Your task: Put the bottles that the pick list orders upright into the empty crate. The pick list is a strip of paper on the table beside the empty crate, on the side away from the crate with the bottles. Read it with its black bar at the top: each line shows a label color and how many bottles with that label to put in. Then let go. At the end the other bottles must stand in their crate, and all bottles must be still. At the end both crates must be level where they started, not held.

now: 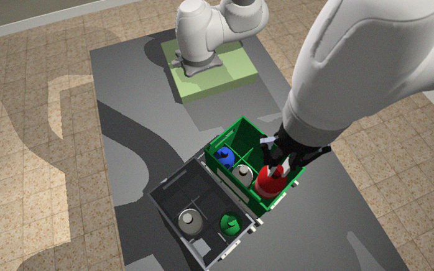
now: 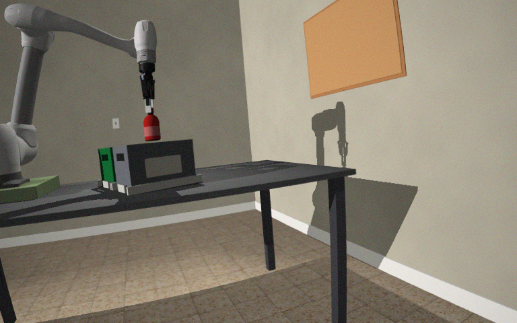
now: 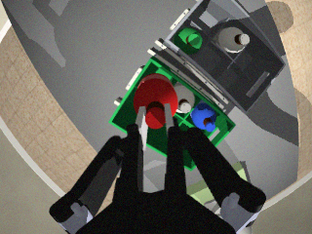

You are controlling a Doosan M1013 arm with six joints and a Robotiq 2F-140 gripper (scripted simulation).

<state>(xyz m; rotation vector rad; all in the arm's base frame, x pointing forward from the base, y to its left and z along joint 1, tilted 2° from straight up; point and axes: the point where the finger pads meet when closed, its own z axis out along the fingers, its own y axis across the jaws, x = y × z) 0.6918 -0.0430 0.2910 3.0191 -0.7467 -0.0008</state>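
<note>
My gripper is now 8 cm above the red bottle. Round my hand: blue bottle: 16 cm behind, 6 cm to the right, 26 cm below; green bottle: 4 cm ahead, 13 cm to the right, 26 cm below; green crate: 10 cm behind, 1 cm to the left, 27 cm below.
</note>
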